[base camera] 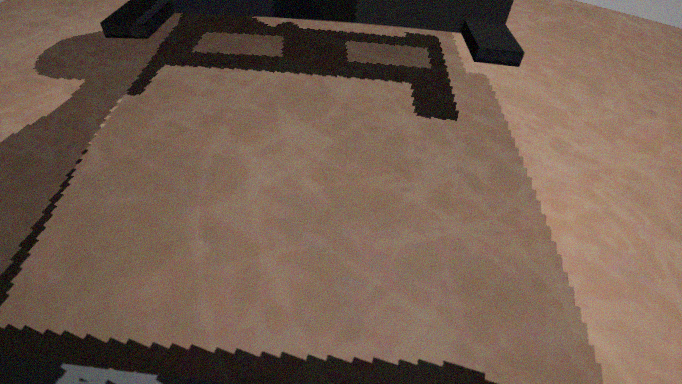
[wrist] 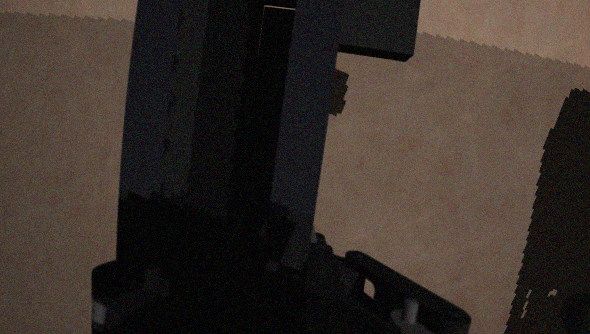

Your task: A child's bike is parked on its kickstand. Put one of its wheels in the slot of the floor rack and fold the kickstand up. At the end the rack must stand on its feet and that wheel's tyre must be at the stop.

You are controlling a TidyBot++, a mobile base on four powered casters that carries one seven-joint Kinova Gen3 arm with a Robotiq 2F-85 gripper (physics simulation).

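Frame: origin at the arm's base, x right, y ahead, z up, level; millimetres.
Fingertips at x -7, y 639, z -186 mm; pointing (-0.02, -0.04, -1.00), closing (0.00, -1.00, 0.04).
Pixels of each thing's top centre, then the offset from my fingertips to it. "*": a spot on its surface instead.
- dark floor rack, surface spot: (wrist: 300, 126) * dy +3, dx +72, dz +65 mm
- right foot, top centre: (wrist: 375, 17) (base camera: 493, 33) dy -63, dx +202, dz -69 mm
The dark floor rack (base camera: 413, 13) (wrist: 300, 126) shows only at the top edge of the base camera view, with its left foot (base camera: 135, 18) and right foot (base camera: 492, 42). Its shadow (base camera: 318, 53) lies on the floor apart from the feet, so the rack hangs off the floor. In the wrist view I look along its two walls and the dark slot (wrist: 257, 108) between them, with one foot (wrist: 376, 29) sticking out to the right. My gripper (wrist: 288, 235) is shut on the rack's near end.
The floor is tan wood. A broad, dim, jagged-edged shadow (base camera: 318, 222) covers its middle. A pale wall strip (base camera: 645, 7) shows at the top right. The edge of my base (base camera: 107, 376) shows at the bottom left.
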